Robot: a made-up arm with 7 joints. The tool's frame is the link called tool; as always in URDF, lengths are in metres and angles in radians. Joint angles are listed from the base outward. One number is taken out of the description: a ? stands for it. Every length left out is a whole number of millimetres.
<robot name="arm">
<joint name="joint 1" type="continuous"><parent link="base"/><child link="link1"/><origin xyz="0.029 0.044 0.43" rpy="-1.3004 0.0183 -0.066"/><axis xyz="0 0 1"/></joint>
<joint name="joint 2" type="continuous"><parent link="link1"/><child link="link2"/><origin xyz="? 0.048 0" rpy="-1.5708 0 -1.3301"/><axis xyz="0 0 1"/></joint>
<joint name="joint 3" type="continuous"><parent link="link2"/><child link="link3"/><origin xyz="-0.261 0.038 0" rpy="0.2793 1.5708 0"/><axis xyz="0 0 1"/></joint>
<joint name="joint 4" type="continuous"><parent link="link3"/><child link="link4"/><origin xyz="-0.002 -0.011 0" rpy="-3.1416 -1.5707 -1.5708"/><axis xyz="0 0 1"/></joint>
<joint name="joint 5" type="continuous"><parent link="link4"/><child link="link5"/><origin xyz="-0.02 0.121 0" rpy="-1.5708 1.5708 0"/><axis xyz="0 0 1"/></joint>
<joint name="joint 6" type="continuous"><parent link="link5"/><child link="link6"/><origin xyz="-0.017 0.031 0" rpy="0 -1.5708 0"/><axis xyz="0 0 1"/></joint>
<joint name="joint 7" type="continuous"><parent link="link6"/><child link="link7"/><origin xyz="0.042 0.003 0" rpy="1.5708 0 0"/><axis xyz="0 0 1"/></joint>
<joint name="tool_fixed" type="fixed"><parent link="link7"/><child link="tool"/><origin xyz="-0.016 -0.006 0" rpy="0.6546 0.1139 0.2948"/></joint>
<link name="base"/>
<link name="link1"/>
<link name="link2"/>
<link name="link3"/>
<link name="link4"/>
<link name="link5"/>
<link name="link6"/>
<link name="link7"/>
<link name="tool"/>
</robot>
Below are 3 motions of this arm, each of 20 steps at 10 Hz.
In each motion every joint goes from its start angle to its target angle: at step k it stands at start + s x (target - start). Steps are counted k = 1, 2, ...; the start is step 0. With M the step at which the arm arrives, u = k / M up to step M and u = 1 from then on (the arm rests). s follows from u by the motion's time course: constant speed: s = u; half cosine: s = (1 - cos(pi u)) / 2; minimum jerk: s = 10 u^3 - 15 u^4 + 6 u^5.
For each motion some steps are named. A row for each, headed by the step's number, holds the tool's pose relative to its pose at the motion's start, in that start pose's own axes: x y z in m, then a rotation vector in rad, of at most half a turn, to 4 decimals.
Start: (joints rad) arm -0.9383 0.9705 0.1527 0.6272 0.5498 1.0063 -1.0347
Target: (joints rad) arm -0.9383 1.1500 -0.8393 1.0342 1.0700 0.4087 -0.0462
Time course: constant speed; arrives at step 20
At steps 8, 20:
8: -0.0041 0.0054 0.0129 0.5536 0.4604 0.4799
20: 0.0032 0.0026 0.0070 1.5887 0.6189 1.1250

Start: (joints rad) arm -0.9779 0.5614 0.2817 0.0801 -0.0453 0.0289 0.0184
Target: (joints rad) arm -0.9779 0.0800 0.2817 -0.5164 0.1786 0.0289 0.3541
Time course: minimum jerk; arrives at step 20
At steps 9, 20:
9: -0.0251 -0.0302 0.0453 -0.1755 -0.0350 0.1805
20: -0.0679 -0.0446 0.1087 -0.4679 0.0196 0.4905

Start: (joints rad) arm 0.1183 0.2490 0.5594 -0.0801 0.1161 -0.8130 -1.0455
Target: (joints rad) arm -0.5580 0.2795 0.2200 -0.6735 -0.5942 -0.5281 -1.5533
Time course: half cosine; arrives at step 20
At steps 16, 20:
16: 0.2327 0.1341 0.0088 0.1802 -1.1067 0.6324
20: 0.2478 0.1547 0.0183 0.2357 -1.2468 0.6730

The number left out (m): 0.028
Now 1 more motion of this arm.
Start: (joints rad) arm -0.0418 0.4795 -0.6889 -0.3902 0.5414 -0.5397 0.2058
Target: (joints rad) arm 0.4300 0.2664 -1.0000 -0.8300 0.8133 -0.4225 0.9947
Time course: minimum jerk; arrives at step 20
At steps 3, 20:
3: -0.0020 -0.0011 0.0047 -0.0117 0.0137 0.0182
20: -0.0324 0.0149 0.1667 -0.3427 0.7355 0.7634

